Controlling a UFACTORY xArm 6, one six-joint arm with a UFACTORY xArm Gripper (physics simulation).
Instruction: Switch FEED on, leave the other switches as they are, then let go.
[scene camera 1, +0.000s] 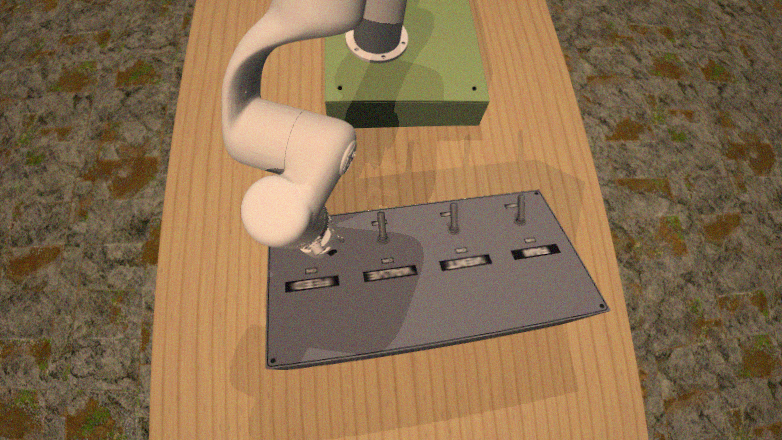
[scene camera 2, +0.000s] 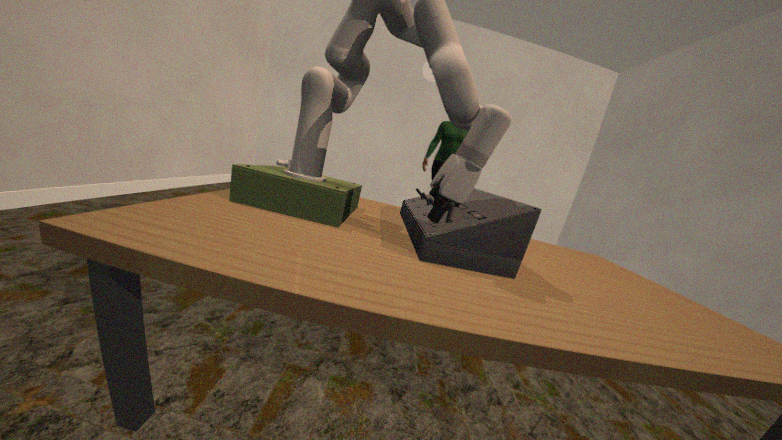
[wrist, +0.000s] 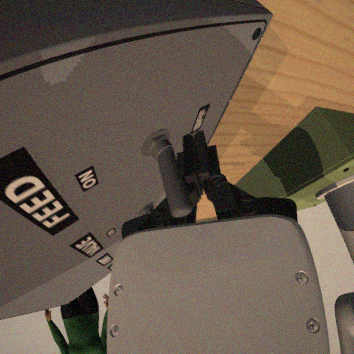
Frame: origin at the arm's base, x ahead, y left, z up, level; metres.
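Seen in the pictures: gripper, between the fingertips: (scene camera 2: 432, 220) (wrist: 196, 144); arm's base, origin of its link: (scene camera 1: 376, 39) (scene camera 2: 305, 177) (wrist: 342, 182).
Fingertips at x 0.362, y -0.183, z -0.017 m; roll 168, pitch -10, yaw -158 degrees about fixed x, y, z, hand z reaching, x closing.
Offsets run from my fingertips to a thing's top centre. "pt": to the spot under its first point. Level surfaces: height alone.
The FEED lever @(dx +0.031, dy -0.025, dz +0.060 m) (wrist: 172, 177) (scene camera 2: 450, 212) is a grey rod on the dark sloped switch panel (scene camera 1: 470, 306) (scene camera 2: 475, 246) (wrist: 65, 120). In the wrist view it stands between the ON label @(pt dx +0.076, dy -0.030, dz +0.032 m) (wrist: 87, 178) and the small label at the panel's edge @(pt dx -0.001, dy -0.022, dz -0.007 m) (wrist: 200, 118), apparently near upright; its exact tilt is unclear. My gripper (wrist: 196, 144) (scene camera 2: 435, 212) is shut and empty, close beside the lever on the side away from ON, seemingly touching it. The arm hides the FEED lever in scene camera 1. The VALVE @(dx +0.030, dy +0.096, dz +0.049 m) (scene camera 1: 381, 226), VENT @(dx +0.041, dy +0.215, dz +0.049 m) (scene camera 1: 453, 217) and FAN @(dx +0.053, dy +0.335, dz +0.049 m) (scene camera 1: 520, 209) levers lean away from their ON labels.
The panel stands on a wooden table @(dz -0.082 m) (scene camera 1: 207, 328) (scene camera 2: 306, 268). The arm's green base block (scene camera 1: 437, 82) (scene camera 2: 289, 194) (wrist: 310, 160) is behind the panel. The neighbouring VALVE lever stands nearest my gripper along the row. A person in green (scene camera 2: 445, 143) (wrist: 82, 330) is in the background.
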